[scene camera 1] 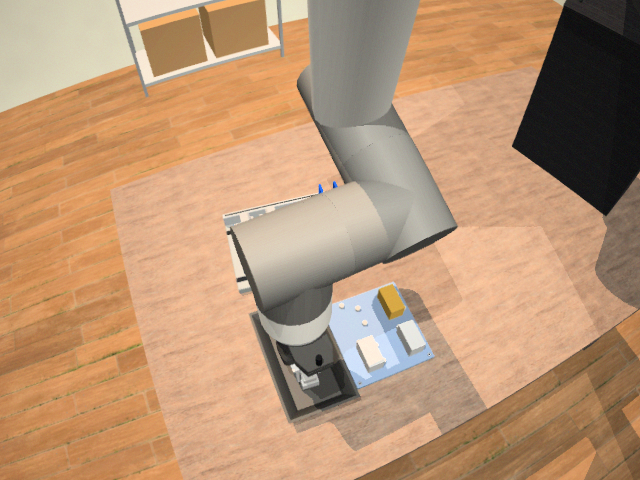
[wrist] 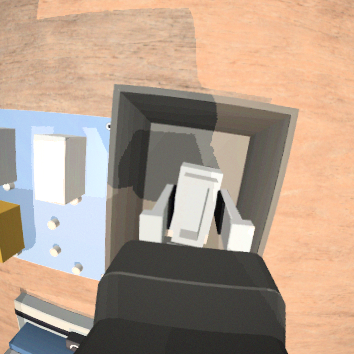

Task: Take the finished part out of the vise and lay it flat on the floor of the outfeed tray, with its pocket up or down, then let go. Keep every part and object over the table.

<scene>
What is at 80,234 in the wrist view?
A light blue plate.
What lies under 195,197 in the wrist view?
A pocketed part.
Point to a light blue plate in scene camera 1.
At 345,324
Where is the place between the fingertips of my gripper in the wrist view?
194,199
</scene>
